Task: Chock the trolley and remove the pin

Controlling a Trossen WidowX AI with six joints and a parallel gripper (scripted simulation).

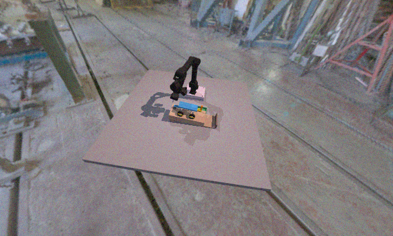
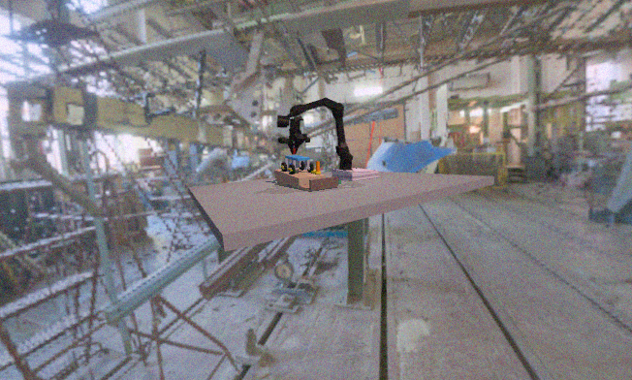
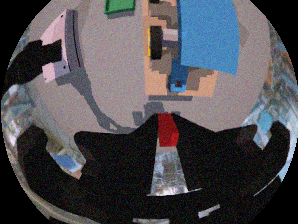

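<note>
Right now the yellow chock is 6 cm behind my gripper tip, 22 cm to the left of it and 9 cm below it. Also, from my gripper tip: red-headed stop pin right at my gripper tip; then raised end stop 3 cm behind, 40 cm to the left, 14 cm below; then blue trolley 2 cm ahead, 13 cm to the left, 6 cm below.
</note>
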